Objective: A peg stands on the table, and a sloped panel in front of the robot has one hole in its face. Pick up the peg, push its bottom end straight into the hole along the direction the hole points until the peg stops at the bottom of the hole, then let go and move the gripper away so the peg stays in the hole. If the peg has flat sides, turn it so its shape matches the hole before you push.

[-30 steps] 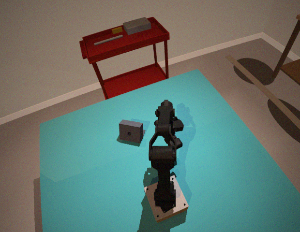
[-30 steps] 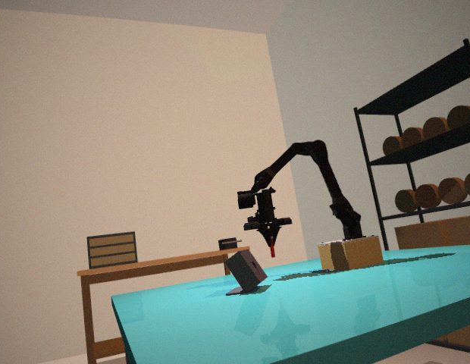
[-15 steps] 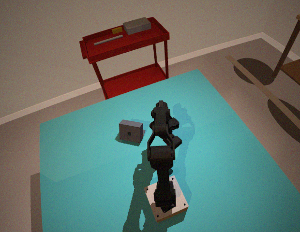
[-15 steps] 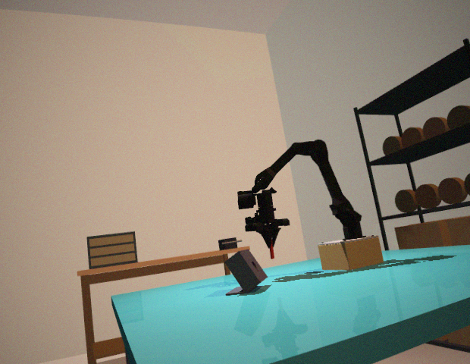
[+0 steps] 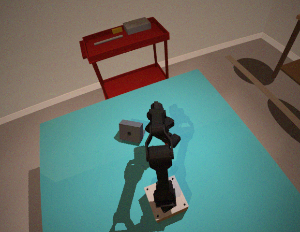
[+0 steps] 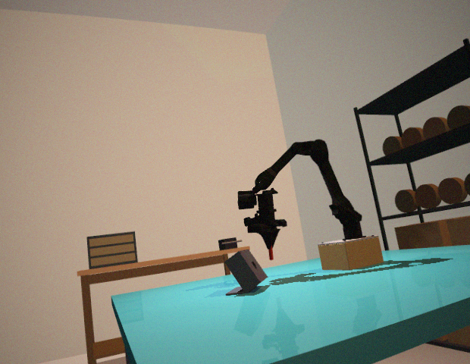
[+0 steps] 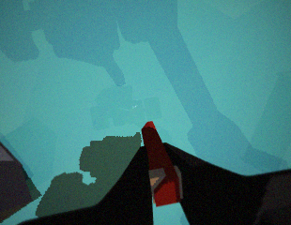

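Right now the grey sloped panel is 190 mm ahead of my gripper tip, 120 mm to the left of it and 50 mm below it. The rest, counted from my gripper tip: red peg (20 mm above).
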